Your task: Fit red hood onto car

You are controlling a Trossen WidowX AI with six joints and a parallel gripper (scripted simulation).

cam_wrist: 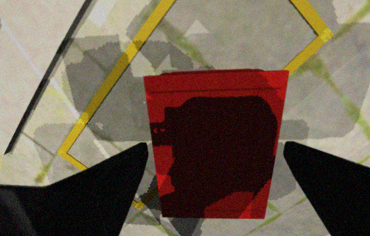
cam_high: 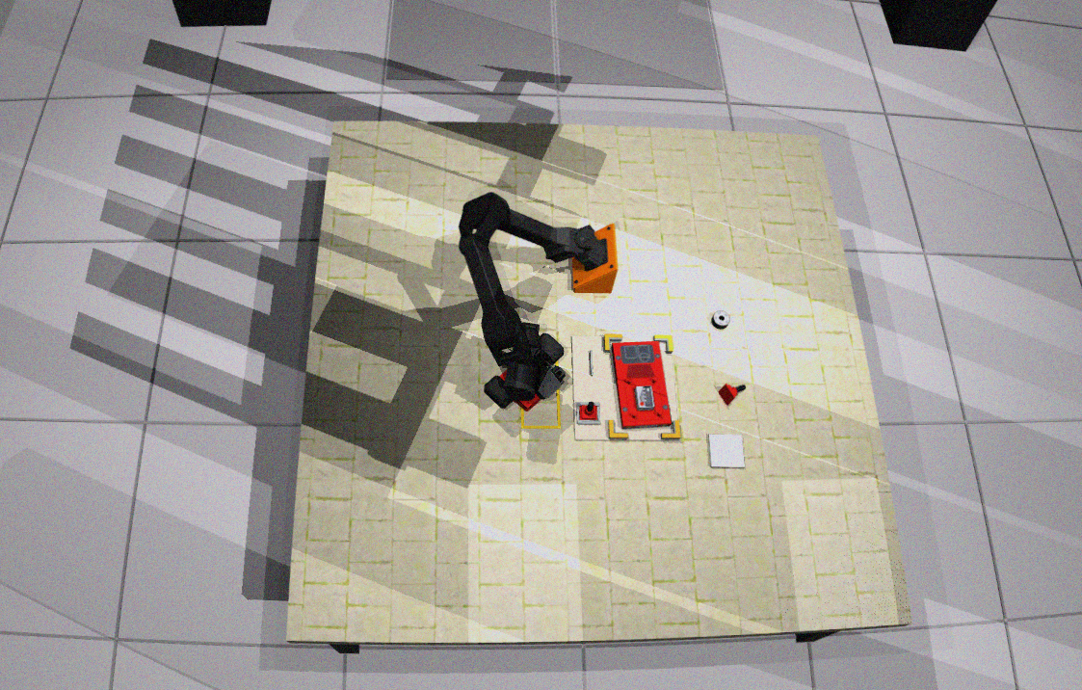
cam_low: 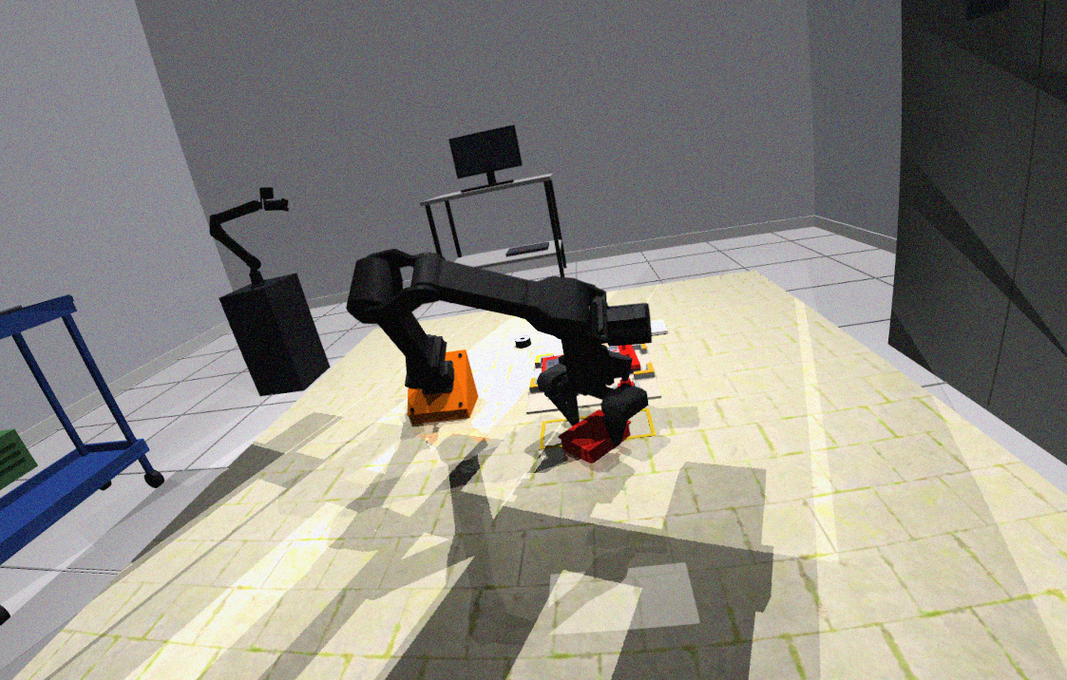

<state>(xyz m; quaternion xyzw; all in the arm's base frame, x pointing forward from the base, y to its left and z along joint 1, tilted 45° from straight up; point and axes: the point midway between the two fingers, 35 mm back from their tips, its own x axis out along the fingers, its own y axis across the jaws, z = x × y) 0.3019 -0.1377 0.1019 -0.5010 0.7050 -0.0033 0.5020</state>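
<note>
My gripper tip is now 30 mm short of the grey engine block, 270 mm to the right of it and 10 mm below it. Round my gripper tip: red hood: right at my gripper tip; white plate: 150 mm ahead, 450 mm to the left, 10 mm below; wheel: 170 mm behind, 470 mm to the left.
</note>
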